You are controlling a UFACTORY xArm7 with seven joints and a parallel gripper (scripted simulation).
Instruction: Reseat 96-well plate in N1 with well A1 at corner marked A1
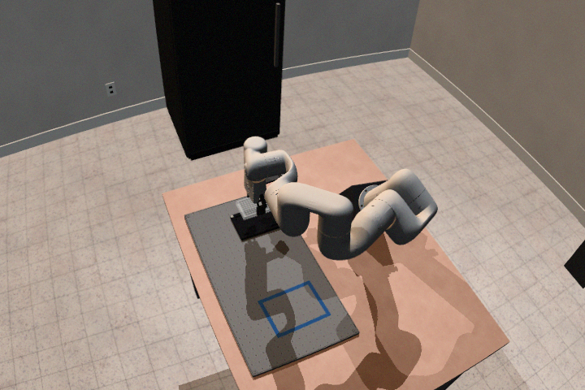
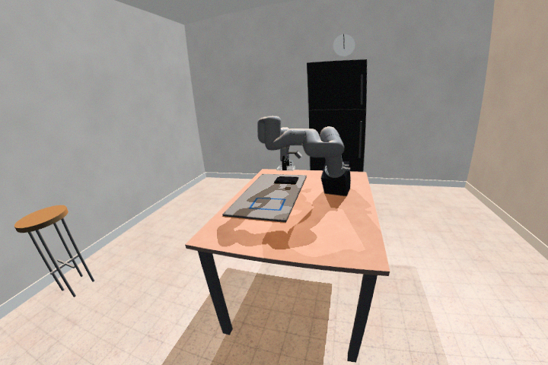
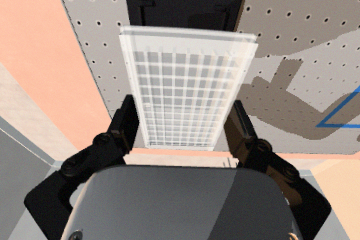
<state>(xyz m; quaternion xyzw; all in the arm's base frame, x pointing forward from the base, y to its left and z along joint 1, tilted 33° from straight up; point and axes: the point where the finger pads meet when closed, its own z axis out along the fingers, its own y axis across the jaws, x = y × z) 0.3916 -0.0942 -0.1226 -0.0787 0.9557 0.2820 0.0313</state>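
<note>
Right now the 96-well plate is 1 cm below my hand. Also, from my hand: pale A1 mark: 10 cm below, 8 cm ahead, 4 cm to the right; then black plate nest N1: 10 cm below.
</note>
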